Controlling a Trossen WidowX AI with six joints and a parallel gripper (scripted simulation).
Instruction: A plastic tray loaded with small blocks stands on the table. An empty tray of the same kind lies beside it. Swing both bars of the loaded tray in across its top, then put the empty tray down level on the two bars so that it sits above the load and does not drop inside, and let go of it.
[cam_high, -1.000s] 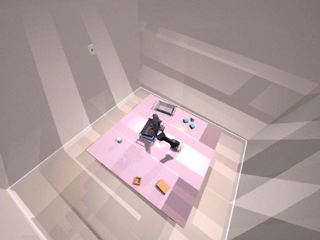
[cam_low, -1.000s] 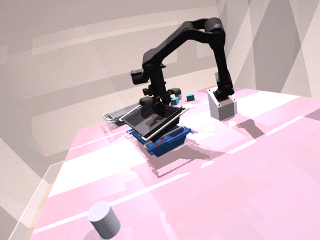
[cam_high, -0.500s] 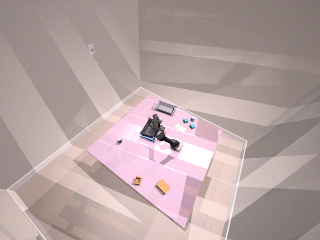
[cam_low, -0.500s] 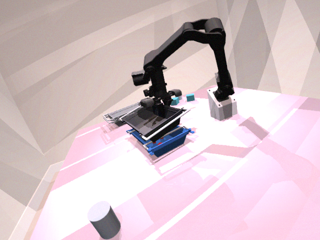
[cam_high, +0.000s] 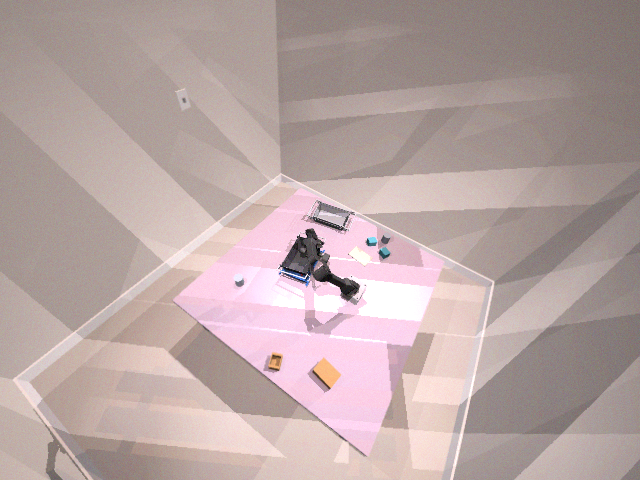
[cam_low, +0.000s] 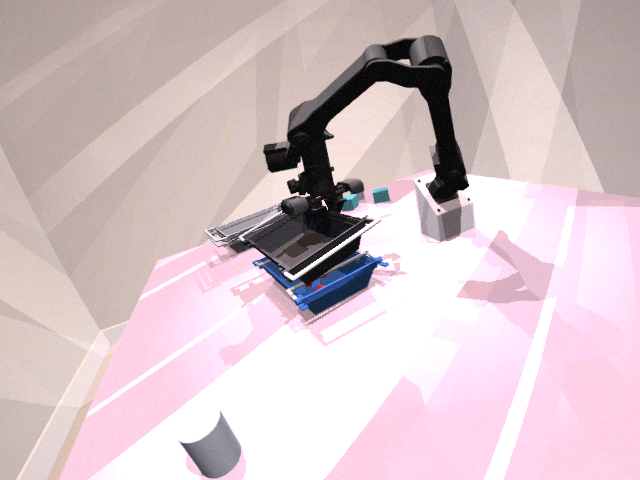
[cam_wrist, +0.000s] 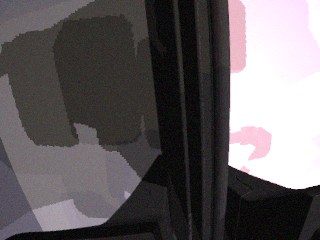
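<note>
Right now the black tray is 8 cm ahead of my gripper tip, 2 cm to the left of it and 2 cm above it. The rest, counted from my gripper tip: flat card: 30 cm to the right, 21 cm behind, 10 cm below.
</note>
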